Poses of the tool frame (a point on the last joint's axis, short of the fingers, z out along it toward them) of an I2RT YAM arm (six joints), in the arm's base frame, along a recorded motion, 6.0 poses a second.
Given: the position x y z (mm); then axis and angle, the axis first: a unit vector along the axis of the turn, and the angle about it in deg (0 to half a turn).
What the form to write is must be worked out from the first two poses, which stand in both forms.
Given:
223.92, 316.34, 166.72, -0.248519, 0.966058, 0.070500, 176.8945
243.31, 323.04, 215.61, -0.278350, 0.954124, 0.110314, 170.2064
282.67, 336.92, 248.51, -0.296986, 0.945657, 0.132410, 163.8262
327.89, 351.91, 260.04, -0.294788, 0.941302, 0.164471, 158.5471
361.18, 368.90, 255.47, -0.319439, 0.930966, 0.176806, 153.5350
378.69, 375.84, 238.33, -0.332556, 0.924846, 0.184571, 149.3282
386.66, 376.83, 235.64, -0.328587, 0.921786, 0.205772, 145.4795
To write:
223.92, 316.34, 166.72, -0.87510, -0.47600, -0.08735, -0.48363, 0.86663, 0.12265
243.31, 323.04, 215.61, -0.83160, -0.50853, -0.22326, -0.54605, 0.82201, 0.16163
282.67, 336.92, 248.51, -0.78751, -0.51369, -0.34051, -0.58746, 0.79272, 0.16275
327.89, 351.91, 260.04, -0.76294, -0.47559, -0.43788, -0.59590, 0.77999, 0.19109
361.18, 368.90, 255.47, -0.70182, -0.48482, -0.52193, -0.64240, 0.74737, 0.16959
378.69, 375.84, 238.33, -0.65439, -0.47795, -0.58596, -0.66625, 0.73092, 0.14788
386.66, 376.83, 235.64, -0.62700, -0.43583, -0.64570, -0.66905, 0.72584, 0.15975

